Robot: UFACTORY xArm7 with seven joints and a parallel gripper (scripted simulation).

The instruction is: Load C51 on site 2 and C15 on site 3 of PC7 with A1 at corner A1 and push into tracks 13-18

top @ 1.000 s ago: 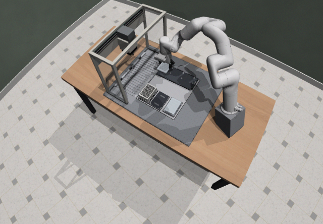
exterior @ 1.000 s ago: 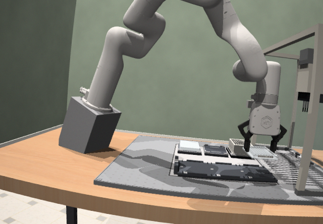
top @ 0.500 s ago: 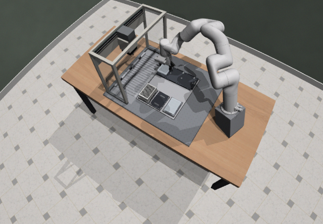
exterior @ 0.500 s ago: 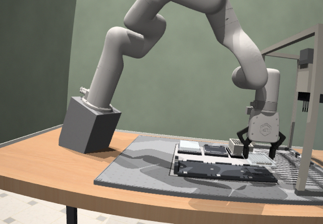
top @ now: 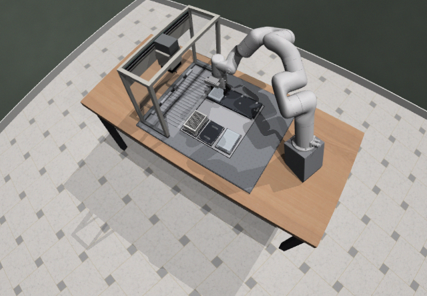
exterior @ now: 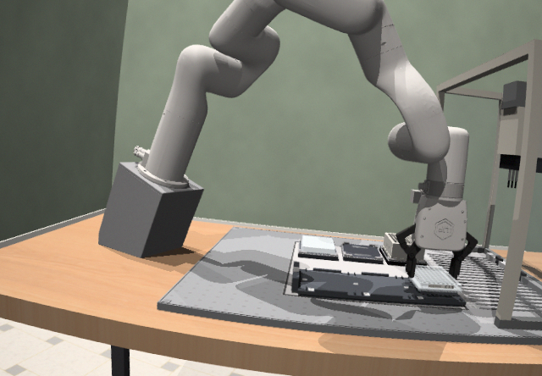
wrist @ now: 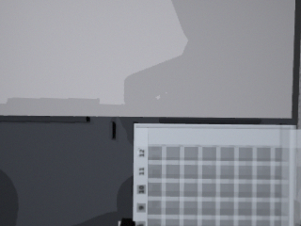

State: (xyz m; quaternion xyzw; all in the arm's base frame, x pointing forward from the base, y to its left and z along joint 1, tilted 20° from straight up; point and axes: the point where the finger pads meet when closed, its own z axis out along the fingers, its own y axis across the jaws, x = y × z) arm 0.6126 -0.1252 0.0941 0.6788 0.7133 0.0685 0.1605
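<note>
Now: the deep-well block C51 260 mm to the left of my hand and 10 mm below it. Also, from my hand: dark plate carrier PC7: 110 mm behind, 30 mm below; then nest s3: 260 mm to the left, 40 mm below; then 96-well plate C15: 10 mm below.
</note>
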